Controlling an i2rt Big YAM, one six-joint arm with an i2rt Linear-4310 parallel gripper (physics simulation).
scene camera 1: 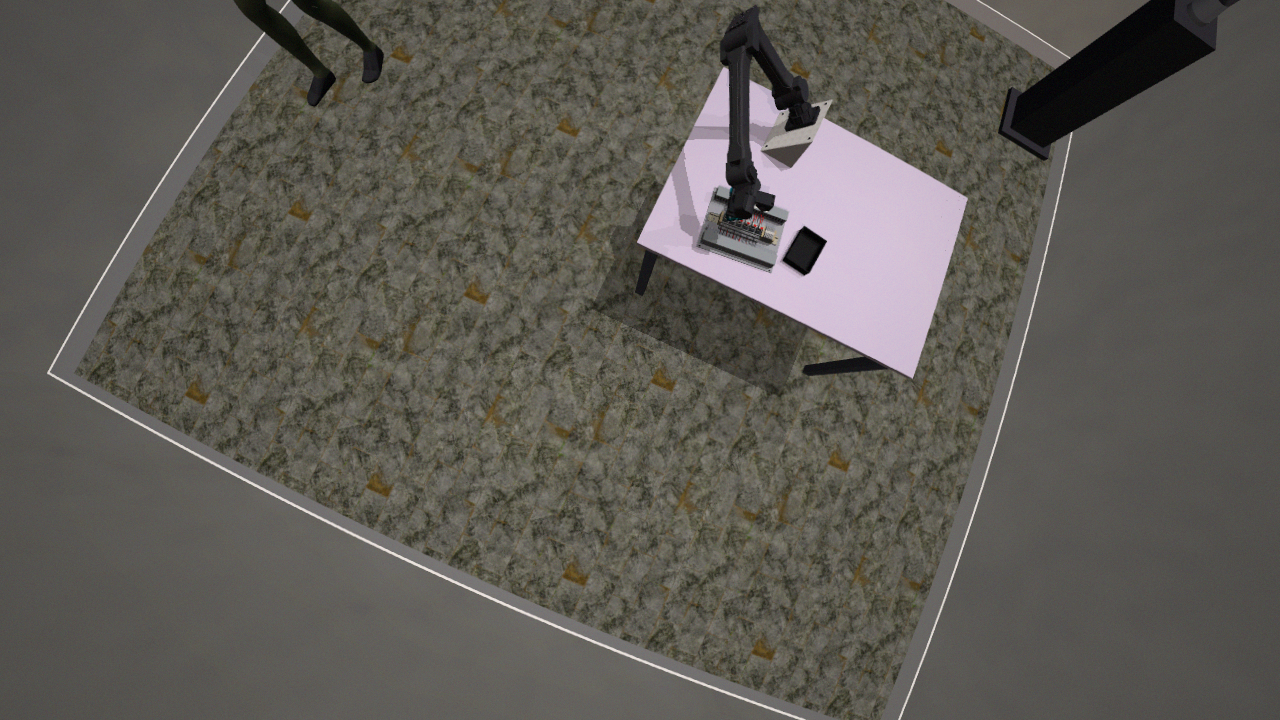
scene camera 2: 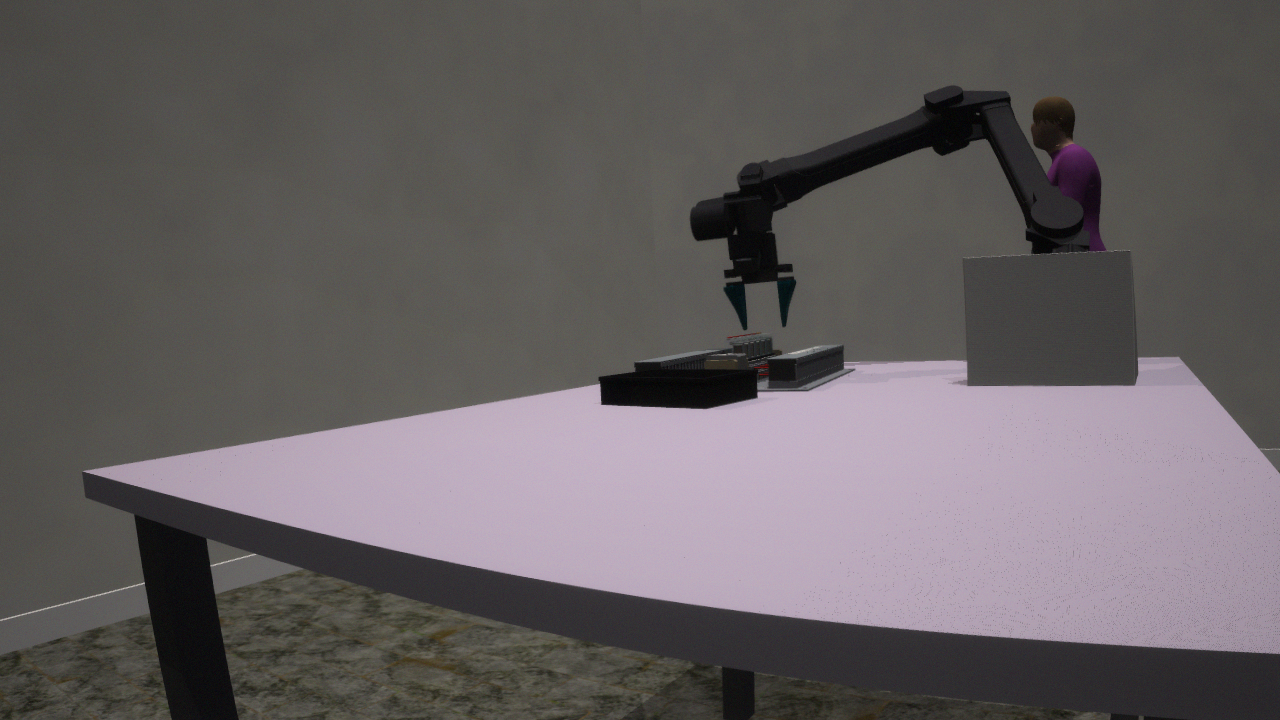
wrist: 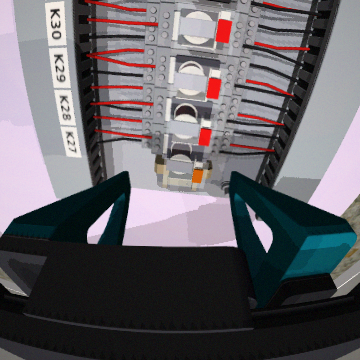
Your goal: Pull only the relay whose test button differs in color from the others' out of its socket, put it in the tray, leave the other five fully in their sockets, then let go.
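Places are measured from the arm's base along level axes (x ahead, y left, z up), in centimetres.
Pixels of known places: gripper, between the fingertips: (scene camera 1: 729, 212) (scene camera 2: 764, 328) (wrist: 179, 179); arm's base, origin of its link: (scene camera 1: 802, 120) (scene camera 2: 1068, 304).
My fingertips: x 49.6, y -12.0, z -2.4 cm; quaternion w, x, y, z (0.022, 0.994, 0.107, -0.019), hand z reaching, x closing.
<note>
For each thing: its top centre in the pictures, then the offset to it from my fingertips. "spot": a spot on its surface instead. Level surfaces: height alone.
- relay with the orange test button, centre of its top: (wrist: 184, 174) dx +0.3, dy -0.1, dz -0.6 cm
- K27 label, a spot on its surface: (wrist: 71, 141) spot: dx -8.4, dy -1.0, dz -3.3 cm
- black tray, centre of its top: (scene camera 2: 677, 373) (scene camera 1: 806, 249) dx -3.2, dy +34.5, dz -4.1 cm
- pink table, height of its surface: dz -7.6 cm
The relay with the orange test button (wrist: 180, 165) sits at the near end of the relay row in the wrist view, nearest the K27 label (wrist: 71, 141). The other relays in that view, such as this one (wrist: 190, 82), have red buttons and stand in their sockets; the rest of the row is cut off at the top. The row is on a grey panel (scene camera 1: 735, 250) (scene camera 2: 807, 365) between two wire ducts. My gripper (scene camera 2: 765, 325) (wrist: 179, 179) is open and empty, pointing down above the panel. The black tray (scene camera 1: 805, 250) (scene camera 2: 675, 389) stands beside the panel and holds nothing visible.
Red and black wires run from the sockets to slotted ducts (wrist: 87, 95) on both sides. The arm's grey base block (scene camera 1: 792, 147) (scene camera 2: 1047, 317) stands on the pink table (scene camera 1: 877, 223) (scene camera 2: 626, 501). A person in purple (scene camera 2: 1075, 179) is behind the arm base in scene camera 2.
</note>
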